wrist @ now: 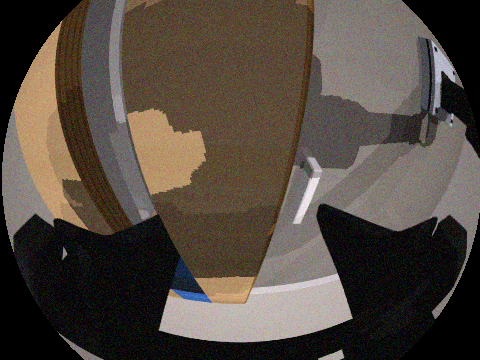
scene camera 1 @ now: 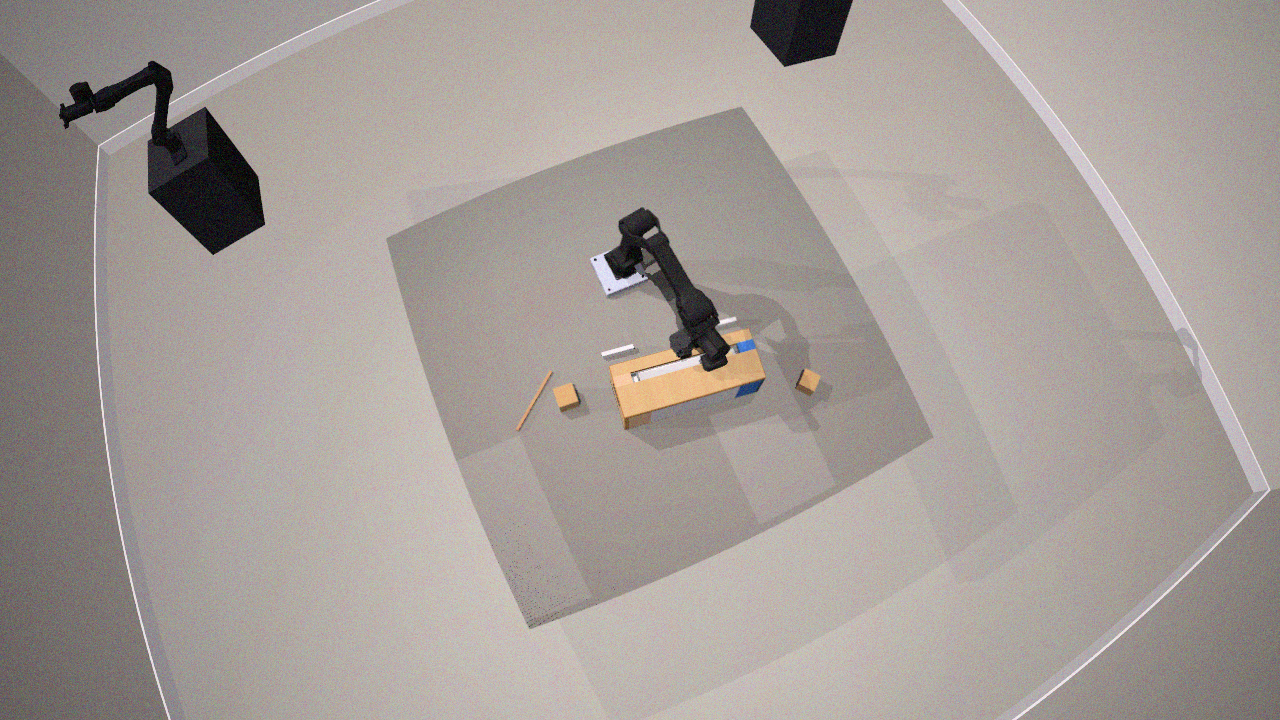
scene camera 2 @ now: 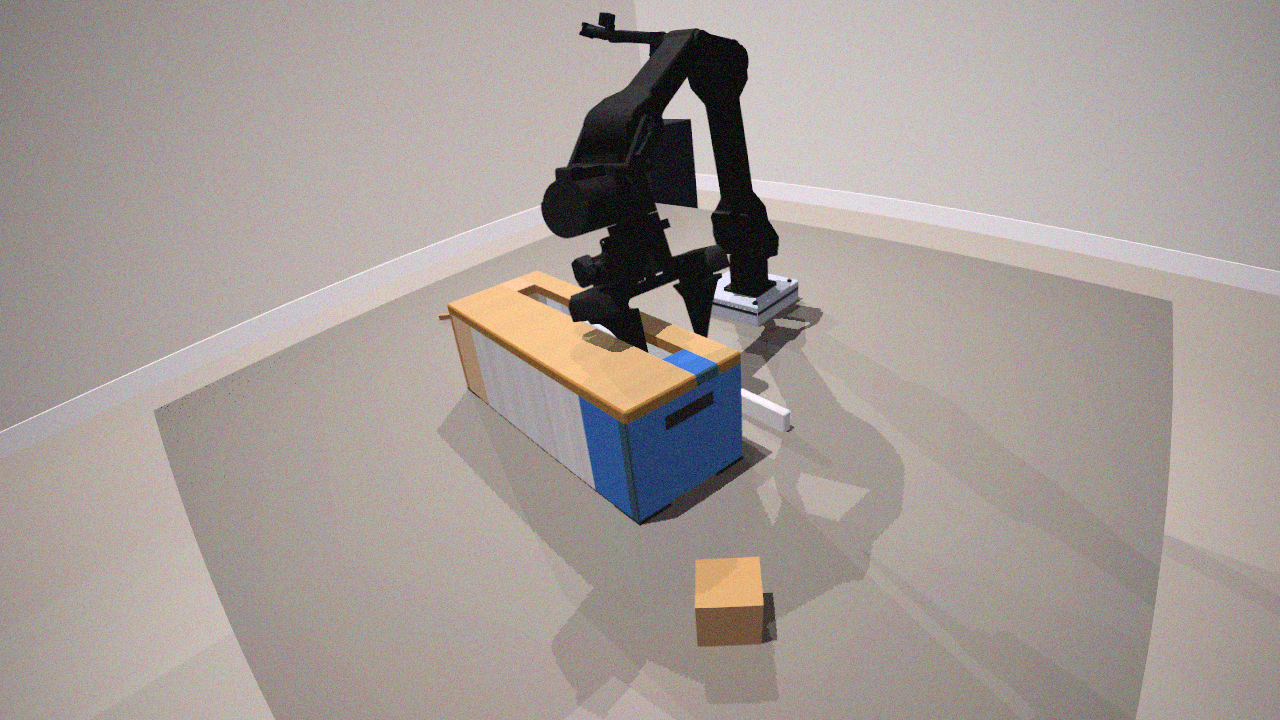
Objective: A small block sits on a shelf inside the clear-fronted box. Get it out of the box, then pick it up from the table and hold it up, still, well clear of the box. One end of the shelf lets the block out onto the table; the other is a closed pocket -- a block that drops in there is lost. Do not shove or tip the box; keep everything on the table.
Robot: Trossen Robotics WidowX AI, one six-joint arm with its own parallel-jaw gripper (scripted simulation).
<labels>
my gripper: wrist 257,211; scene camera 1; scene camera 2
same spot on my gripper: (scene camera 2: 698,289) = (scene camera 1: 708,317)
</labels>
